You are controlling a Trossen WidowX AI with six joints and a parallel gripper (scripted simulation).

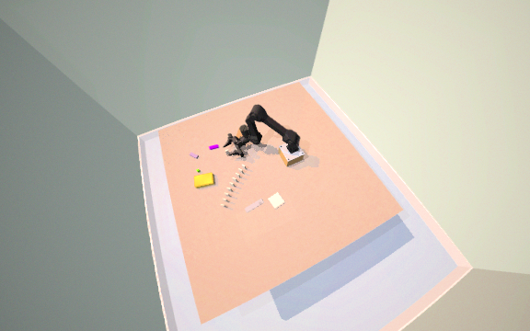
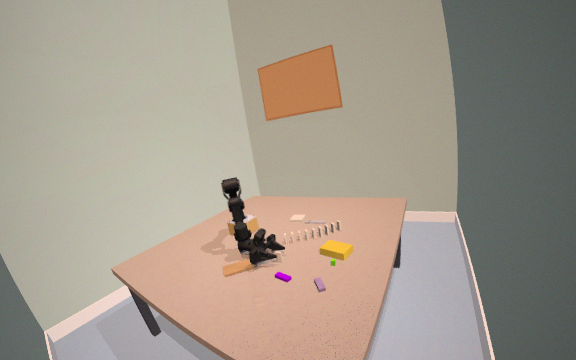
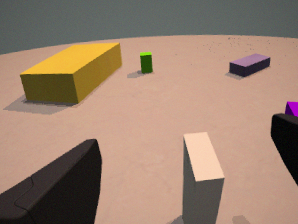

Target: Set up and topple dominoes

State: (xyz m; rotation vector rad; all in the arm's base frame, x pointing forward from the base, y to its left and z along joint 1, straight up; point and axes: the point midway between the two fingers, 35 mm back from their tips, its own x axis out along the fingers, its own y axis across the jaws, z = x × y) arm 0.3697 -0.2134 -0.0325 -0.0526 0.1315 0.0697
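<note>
My gripper tip is 10 cm to the left of the magenta block, 6 cm short of it and 4 cm above it. From my gripper tip the other things lie so: yellow block (20 cm ahead, 12 cm to the left, 3 cm below); then orange flat piece (17 cm behind, 11 cm to the right, 4 cm below); then small green cube (22 cm ahead, 4 cm below, 3 cm to the left).
</note>
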